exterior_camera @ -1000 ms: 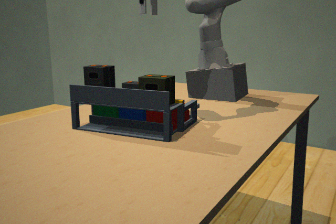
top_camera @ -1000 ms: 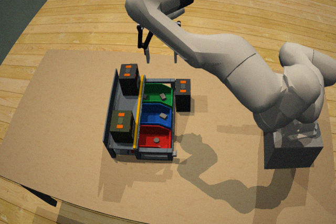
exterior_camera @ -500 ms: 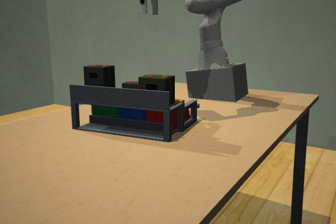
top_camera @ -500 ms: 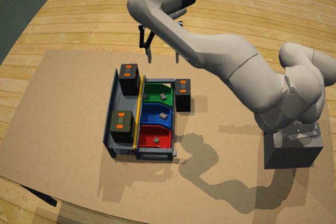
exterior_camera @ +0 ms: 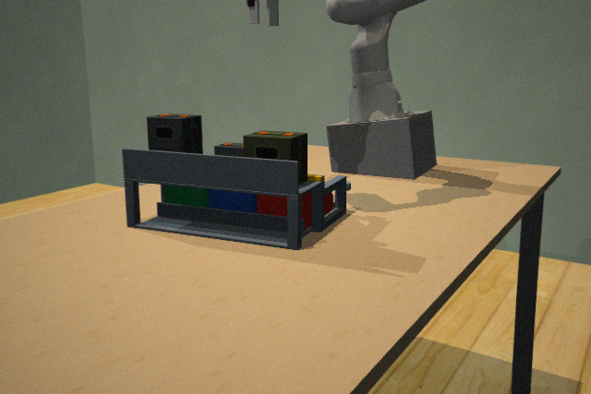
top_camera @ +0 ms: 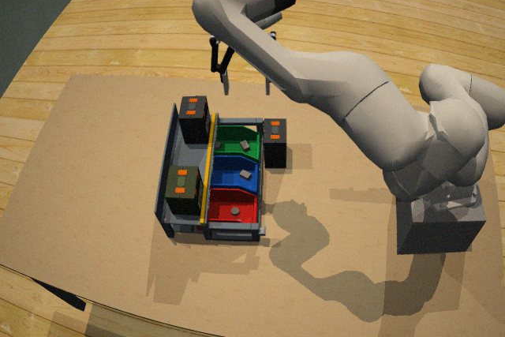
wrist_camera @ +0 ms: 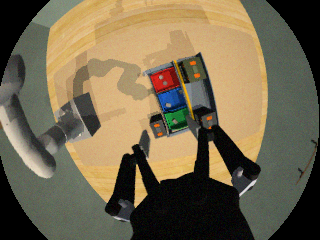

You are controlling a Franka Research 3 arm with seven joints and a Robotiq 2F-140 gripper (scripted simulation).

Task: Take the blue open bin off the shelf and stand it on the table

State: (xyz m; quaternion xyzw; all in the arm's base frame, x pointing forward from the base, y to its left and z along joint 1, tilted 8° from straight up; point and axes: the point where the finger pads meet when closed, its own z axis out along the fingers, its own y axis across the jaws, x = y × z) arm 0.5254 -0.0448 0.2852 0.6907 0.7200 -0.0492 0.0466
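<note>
The blue open bin is 8 cm ahead of my hand and 39 cm below it. From my hand the other things lie so: yellow bar: 13 cm ahead, 1 cm to the left, 33 cm below; red bin: 7 cm ahead, 12 cm to the left, 39 cm below; green bin: 8 cm ahead, 11 cm to the right, 39 cm below.
</note>
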